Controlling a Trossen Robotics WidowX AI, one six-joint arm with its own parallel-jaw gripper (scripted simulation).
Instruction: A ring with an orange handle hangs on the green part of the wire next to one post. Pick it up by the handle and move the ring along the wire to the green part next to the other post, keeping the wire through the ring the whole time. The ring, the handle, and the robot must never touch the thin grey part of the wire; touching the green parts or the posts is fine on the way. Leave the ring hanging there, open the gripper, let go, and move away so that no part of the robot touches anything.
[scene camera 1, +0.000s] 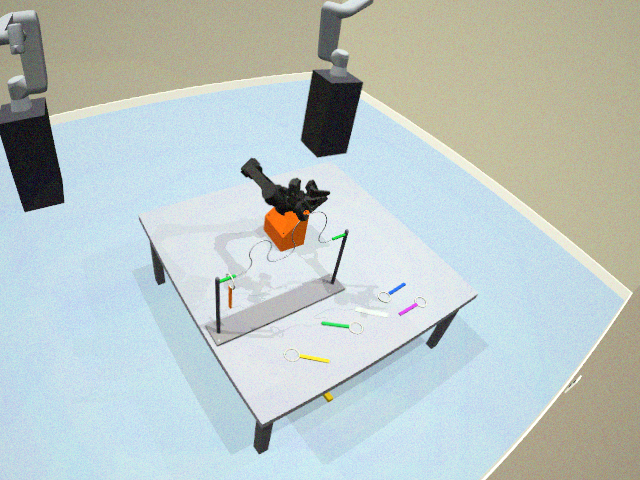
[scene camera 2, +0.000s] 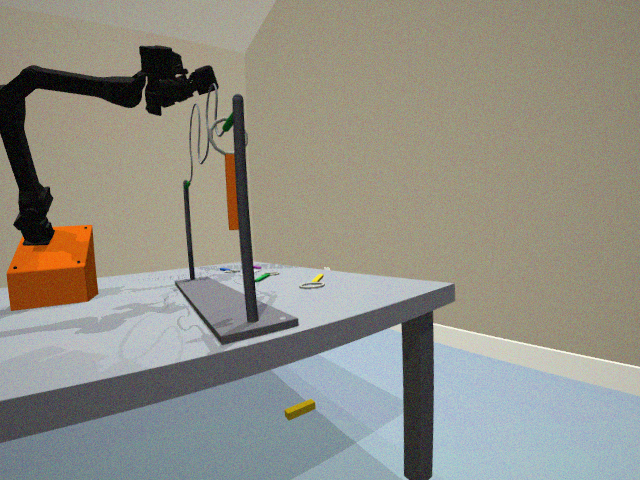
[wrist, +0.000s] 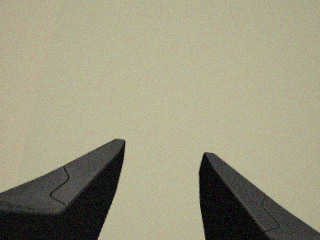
In view: my gripper (scene camera 2: 202, 83).
My gripper shows as well in scene camera 1 (scene camera 1: 328, 195) and in the wrist view (wrist: 163, 155).
